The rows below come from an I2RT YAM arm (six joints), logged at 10 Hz.
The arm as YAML. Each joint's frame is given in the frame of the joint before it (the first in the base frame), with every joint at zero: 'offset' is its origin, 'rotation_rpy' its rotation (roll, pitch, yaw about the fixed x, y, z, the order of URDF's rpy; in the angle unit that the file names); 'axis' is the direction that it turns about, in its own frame. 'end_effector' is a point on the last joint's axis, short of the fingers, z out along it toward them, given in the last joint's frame.
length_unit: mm
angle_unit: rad
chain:
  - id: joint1
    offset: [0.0, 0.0, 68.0]
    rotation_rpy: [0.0, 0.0, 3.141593]
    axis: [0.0, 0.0, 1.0]
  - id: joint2
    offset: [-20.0, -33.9, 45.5]
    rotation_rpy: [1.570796, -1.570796, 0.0]
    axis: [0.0, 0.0, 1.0]
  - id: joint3
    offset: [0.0, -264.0, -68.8]
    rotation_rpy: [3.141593, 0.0, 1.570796]
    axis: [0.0, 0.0, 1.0]
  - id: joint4
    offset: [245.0, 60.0, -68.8]
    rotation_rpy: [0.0, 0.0, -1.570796]
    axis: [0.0, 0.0, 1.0]
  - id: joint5
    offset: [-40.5, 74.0, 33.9]
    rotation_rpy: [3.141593, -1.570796, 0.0]
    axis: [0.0, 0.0, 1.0]
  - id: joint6
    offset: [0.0, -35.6, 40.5]
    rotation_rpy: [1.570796, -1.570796, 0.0]
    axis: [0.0, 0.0, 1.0]
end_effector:
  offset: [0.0, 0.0, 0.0]
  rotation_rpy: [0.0, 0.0, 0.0]
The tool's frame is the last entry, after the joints.
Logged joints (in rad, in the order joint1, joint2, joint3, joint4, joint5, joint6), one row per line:
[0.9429 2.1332 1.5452 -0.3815 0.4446 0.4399]
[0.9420 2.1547 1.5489 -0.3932 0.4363 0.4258]
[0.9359 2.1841 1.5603 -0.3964 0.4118 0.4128]
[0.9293 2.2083 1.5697 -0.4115 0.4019 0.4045]
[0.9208 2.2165 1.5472 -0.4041 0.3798 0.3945]
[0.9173 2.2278 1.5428 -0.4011 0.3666 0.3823]
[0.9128 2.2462 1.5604 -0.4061 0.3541 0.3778]
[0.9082 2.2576 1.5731 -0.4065 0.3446 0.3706]
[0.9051 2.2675 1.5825 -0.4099 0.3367 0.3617]
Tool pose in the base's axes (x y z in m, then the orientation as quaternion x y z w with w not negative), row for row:
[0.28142 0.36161 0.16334 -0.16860 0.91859 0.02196 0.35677]
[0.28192 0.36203 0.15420 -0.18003 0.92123 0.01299 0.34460]
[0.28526 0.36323 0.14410 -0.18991 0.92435 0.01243 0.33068]
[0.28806 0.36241 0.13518 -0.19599 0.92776 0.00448 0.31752]
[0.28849 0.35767 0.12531 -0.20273 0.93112 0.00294 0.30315]
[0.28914 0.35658 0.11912 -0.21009 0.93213 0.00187 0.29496]
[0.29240 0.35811 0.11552 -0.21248 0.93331 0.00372 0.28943]
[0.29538 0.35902 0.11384 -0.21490 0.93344 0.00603 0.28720]
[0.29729 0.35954 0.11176 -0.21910 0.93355 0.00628 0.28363]
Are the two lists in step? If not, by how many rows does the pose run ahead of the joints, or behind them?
They are in step.
